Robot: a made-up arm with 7 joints.
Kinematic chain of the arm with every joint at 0, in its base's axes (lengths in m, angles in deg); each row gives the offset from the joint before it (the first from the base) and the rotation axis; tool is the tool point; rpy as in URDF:
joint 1: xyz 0.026 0.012 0.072 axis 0 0.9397 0.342
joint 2: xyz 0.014 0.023 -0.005 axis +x
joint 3: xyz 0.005 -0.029 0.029 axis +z
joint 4: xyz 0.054 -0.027 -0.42 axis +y
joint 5: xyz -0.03 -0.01 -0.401 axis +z
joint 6: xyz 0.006 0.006 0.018 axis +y
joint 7: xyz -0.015 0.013 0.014 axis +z
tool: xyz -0.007 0.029 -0.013 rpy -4.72 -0.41 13
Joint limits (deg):
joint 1: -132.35..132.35
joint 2: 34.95..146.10
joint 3: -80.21..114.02
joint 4: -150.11..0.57
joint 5: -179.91..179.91
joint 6: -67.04..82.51
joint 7: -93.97..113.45
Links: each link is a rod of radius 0.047 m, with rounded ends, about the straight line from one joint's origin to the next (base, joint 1, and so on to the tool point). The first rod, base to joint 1, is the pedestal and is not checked.
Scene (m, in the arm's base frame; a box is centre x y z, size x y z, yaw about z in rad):
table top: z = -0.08
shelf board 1: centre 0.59 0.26 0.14 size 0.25 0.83 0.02 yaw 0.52
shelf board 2: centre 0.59 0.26 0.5 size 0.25 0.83 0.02 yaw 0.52
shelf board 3: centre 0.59 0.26 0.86 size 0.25 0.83 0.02 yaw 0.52
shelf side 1: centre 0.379 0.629 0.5 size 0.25 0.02 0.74 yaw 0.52
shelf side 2: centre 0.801 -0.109 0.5 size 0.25 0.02 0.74 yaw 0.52
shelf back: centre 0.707 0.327 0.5 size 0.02 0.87 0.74 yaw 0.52
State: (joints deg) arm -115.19 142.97 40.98 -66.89 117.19 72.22 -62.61
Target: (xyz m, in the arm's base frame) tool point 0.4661 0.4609 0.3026
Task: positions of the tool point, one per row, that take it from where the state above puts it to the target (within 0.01 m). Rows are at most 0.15 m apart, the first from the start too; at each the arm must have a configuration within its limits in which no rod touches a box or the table.
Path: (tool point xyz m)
1: -0.4911 0.3287 0.4270
2: -0.3952 0.2984 0.5201
3: -0.2719 0.2860 0.5819
4: -0.1353 0.2890 0.6024
5: -0.0019 0.3022 0.5783
6: 0.1123 0.3185 0.5129
7: 0.1950 0.3302 0.4161
8: 0.2388 0.3307 0.3026
9: 0.2976 0.3563 0.3351
10: 0.3606 0.3822 0.3476
11: 0.4198 0.4153 0.3370
12: 0.4661 0.4609 0.3026

